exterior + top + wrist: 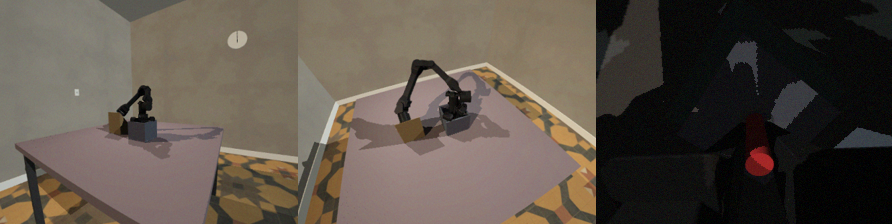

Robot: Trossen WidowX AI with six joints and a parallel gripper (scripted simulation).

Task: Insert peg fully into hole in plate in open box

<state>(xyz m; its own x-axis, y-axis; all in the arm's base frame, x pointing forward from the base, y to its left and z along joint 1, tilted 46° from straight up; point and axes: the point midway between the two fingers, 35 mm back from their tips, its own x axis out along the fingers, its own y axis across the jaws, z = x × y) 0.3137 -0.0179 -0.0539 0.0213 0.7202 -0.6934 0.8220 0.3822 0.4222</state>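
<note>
Now: the red peg 30 mm below my hand. The rest, counted from my hand: dark plate (50 mm below).
</note>
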